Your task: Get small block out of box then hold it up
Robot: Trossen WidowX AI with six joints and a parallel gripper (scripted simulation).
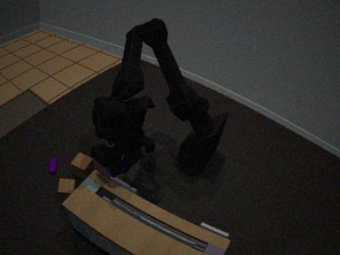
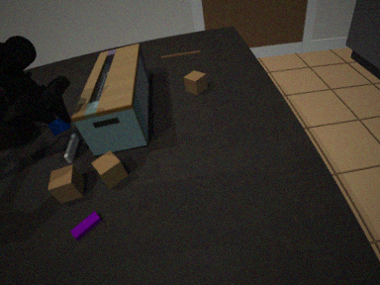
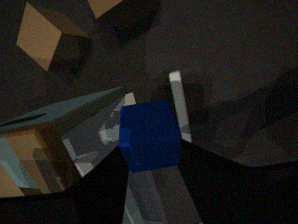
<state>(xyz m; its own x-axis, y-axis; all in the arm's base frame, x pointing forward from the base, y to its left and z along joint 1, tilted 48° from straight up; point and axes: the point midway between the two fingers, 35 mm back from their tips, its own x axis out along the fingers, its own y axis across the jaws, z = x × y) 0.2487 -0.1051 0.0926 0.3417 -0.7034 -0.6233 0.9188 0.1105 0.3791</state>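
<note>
Right now the blue block is 1 cm to the right of my gripper tip, 1 cm behind it and 1 cm above it.
</note>
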